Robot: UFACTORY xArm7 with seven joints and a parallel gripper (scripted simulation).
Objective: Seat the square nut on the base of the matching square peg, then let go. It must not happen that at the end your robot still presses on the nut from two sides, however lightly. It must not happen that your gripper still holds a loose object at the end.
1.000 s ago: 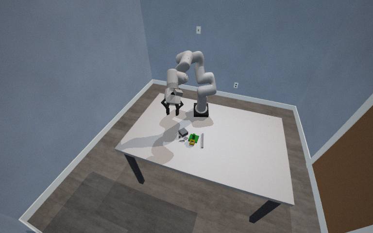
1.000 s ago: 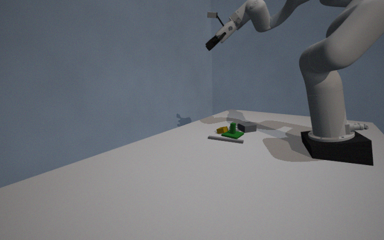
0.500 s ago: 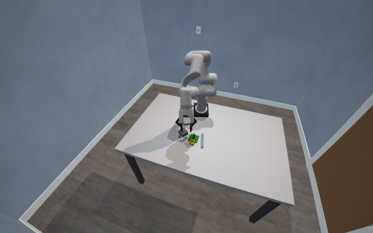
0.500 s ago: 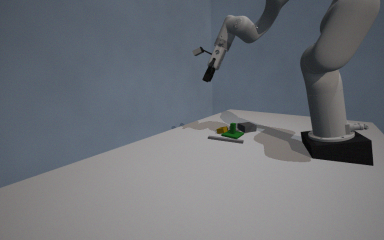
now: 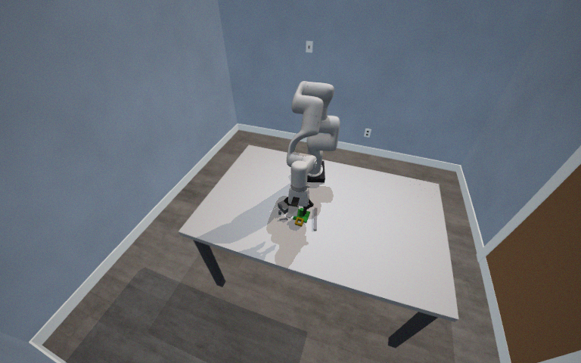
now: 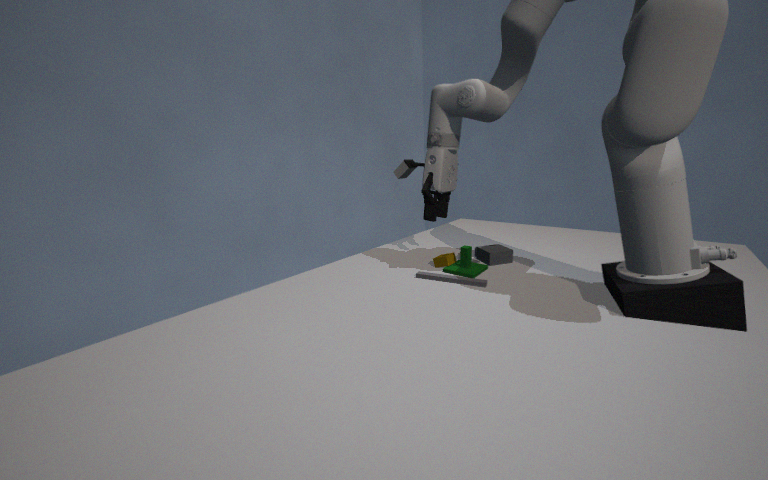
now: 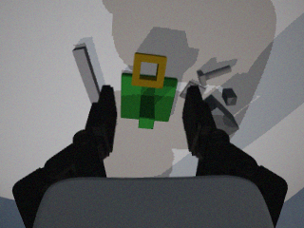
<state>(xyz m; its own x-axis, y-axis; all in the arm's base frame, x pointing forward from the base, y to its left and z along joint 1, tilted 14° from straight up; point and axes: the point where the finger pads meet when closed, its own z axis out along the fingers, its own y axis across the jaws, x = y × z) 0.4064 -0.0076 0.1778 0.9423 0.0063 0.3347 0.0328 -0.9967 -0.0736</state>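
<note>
My gripper is now 12 cm above the green base and 8 cm past it. Round my hand: bolt 13 cm below, 8 cm to the right, 3 cm behind; grey block 12 cm below, 12 cm behind, 10 cm to the right; long grey bar 13 cm below, 8 cm to the left, 8 cm behind.
</note>
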